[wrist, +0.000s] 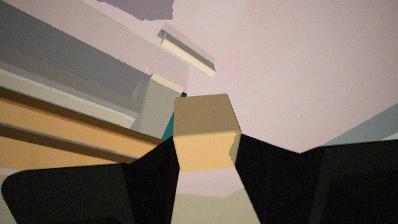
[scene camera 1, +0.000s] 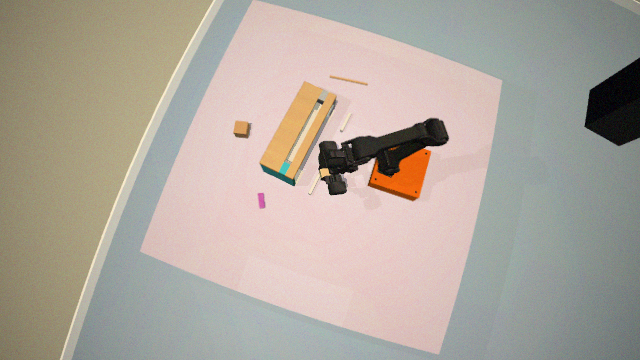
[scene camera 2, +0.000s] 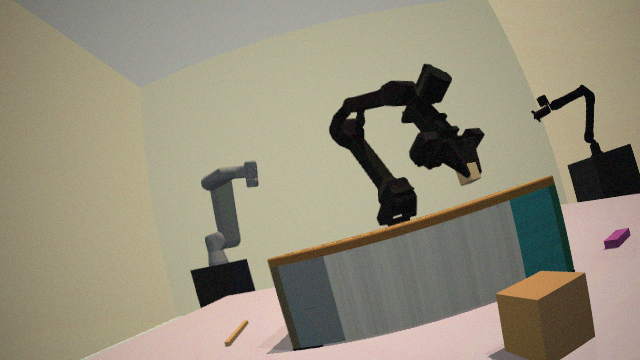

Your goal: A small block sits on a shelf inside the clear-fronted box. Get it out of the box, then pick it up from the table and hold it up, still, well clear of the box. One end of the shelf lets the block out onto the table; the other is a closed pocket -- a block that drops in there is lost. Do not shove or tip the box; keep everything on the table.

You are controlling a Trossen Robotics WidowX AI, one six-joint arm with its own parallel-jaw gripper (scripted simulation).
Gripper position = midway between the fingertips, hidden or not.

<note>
In view: my gripper [scene camera 2: 474,174] and a tan block [wrist: 206,134].
My gripper also shows in the wrist view [wrist: 203,138].
</note>
